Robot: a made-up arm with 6 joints.
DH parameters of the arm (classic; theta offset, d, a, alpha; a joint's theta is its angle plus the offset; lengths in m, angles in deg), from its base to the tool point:
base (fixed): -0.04 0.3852 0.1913 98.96
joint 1: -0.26 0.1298 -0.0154 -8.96
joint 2: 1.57 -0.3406 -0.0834 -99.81
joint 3: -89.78 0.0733 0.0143 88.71
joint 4: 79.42 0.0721 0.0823 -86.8
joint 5: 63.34 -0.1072 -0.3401 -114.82
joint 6: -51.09 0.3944 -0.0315 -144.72
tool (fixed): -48.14 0.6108 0 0
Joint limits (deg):
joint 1: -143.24..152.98
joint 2: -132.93..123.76
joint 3: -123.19..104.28
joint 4: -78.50..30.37
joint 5: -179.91..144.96
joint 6: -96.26..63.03
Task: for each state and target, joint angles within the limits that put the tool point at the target. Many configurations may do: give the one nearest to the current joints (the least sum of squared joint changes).
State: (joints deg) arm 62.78 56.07 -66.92 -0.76 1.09 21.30
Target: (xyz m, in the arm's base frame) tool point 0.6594 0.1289 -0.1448
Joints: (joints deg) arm 72.35 68.78 -41.59 -11.31 4.45 31.57
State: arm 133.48 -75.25 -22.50 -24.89 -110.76 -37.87
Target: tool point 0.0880 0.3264 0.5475
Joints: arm 130.29 -85.15 -17.20 -24.65 -111.60 -87.73
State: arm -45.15 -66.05 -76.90 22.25 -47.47 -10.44
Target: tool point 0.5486 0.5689 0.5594
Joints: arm -57.18 -81.19 -84.65 30.37 -32.24 11.21
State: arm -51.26 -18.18 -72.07 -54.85 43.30 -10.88
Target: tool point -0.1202 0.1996 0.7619
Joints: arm -46.46 -16.49 -85.35 -55.47 36.86 -9.07
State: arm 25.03 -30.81 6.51 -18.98 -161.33 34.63
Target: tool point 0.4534 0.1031 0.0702
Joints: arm 24.60 -31.89 23.09 -31.63 -157.93 49.95
